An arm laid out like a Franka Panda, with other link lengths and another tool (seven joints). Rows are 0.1 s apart.
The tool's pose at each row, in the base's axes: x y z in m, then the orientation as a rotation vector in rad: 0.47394, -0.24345, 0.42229, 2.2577, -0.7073, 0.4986; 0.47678, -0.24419, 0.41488, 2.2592, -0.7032, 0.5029; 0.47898, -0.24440, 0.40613, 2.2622, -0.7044, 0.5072; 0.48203, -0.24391, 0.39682, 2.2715, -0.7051, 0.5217; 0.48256, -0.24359, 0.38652, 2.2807, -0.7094, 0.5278; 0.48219, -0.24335, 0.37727, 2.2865, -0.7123, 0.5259; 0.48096, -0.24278, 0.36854, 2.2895, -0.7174, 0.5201; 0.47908, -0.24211, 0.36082, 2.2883, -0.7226, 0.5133; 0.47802, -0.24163, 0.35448, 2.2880, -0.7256, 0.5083; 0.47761, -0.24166, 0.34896, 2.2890, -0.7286, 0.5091; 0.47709, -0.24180, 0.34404, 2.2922, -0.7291, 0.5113; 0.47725, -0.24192, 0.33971, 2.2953, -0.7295, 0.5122
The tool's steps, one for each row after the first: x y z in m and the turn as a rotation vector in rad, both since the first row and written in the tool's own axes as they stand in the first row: -0.00148, -0.00510, 0.00594, 0.0027, 0.0036, -0.0017; -0.00434, -0.01081, 0.01232, 0.0070, 0.0048, 0.0002; -0.00708, -0.01776, 0.01868, 0.0206, 0.0105, 0.0045; -0.01224, -0.02355, 0.02548, 0.0313, 0.0096, 0.0088; -0.01752, -0.02821, 0.03149, 0.0360, 0.0054, 0.0098; -0.02330, -0.03228, 0.03680, 0.0369, -0.0010, 0.0115; -0.02908, -0.03548, 0.04126, 0.0337, -0.0065, 0.0132; -0.03343, -0.03837, 0.04504, 0.0318, -0.0106, 0.0139; -0.03667, -0.04093, 0.04872, 0.0332, -0.0114, 0.0162; -0.03963, -0.04305, 0.05207, 0.0369, -0.0113, 0.0170; -0.04177, -0.04530, 0.05510, 0.0400, -0.0120, 0.0173
